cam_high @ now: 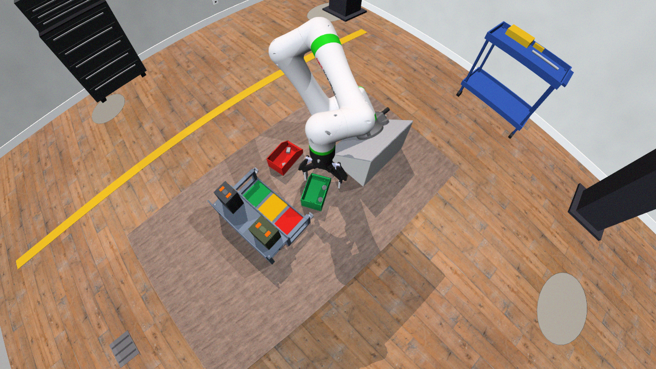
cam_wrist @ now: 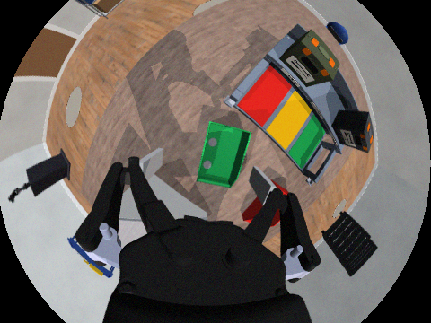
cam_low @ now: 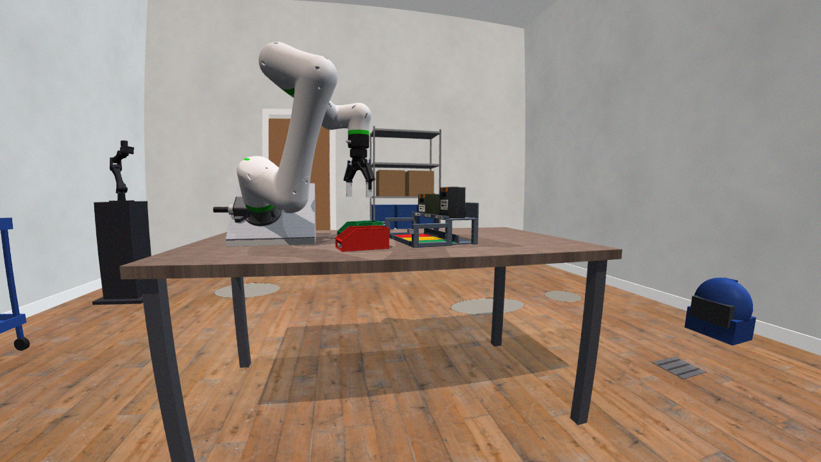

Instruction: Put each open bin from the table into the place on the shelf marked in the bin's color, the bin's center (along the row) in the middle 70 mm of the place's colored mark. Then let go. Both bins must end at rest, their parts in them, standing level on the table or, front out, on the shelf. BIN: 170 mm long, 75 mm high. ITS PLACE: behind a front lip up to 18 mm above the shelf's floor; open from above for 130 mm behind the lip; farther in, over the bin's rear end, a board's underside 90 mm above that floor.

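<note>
The green bin lies 15 cm below my hand and 4 cm to the right of it. Also, from my hand: red bin: 29 cm to the right, 15 cm below, 2 cm behind.
</note>
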